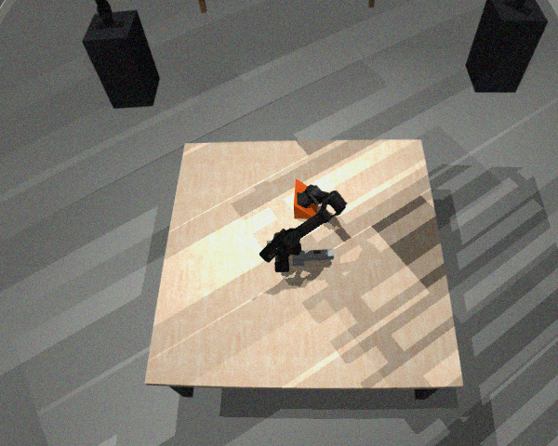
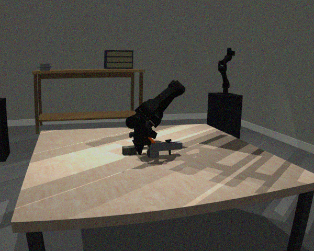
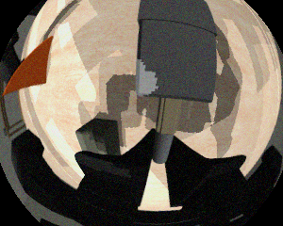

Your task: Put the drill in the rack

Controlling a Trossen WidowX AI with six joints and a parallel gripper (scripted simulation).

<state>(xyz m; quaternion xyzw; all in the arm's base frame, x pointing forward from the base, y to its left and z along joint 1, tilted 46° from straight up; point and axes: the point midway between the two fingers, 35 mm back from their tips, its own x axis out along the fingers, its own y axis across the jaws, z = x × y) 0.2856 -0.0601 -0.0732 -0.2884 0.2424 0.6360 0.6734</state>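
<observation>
Right now the dark box is 7 cm behind my gripper tip and 4 cm to the right of it. Also, from my gripper tip: grey block (13 cm to the left, 2 cm above, 1 cm behind); then black key (16 cm to the left, 3 cm above, 1 cm behind).
</observation>
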